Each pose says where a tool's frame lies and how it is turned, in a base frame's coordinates. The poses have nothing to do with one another.
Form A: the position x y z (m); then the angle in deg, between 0 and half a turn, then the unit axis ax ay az.
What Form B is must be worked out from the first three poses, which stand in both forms.
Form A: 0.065, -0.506, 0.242, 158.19, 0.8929, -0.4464, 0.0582
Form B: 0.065, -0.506, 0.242, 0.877, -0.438, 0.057, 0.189
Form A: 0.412, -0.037, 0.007, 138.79, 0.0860, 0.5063, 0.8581
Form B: 0.412, -0.037, 0.007, 0.080, 0.474, 0.803, 0.352
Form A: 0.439, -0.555, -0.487, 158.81, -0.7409, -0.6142, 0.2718
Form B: 0.439, -0.555, -0.487, -0.728, -0.604, 0.267, 0.184
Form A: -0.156, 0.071, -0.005, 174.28, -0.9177, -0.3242, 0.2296
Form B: -0.156, 0.071, -0.005, -0.917, -0.324, 0.229, 0.050
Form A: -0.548, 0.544, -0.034, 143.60, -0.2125, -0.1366, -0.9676
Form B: -0.548, 0.544, -0.034, -0.202, -0.130, -0.919, 0.312
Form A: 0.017, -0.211, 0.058, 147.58, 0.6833, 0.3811, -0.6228
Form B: 0.017, -0.211, 0.058, 0.656, 0.366, -0.598, 0.279
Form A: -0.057, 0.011, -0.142, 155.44, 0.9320, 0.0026, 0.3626
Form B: -0.057, 0.011, -0.142, 0.911, 0.003, 0.354, 0.213
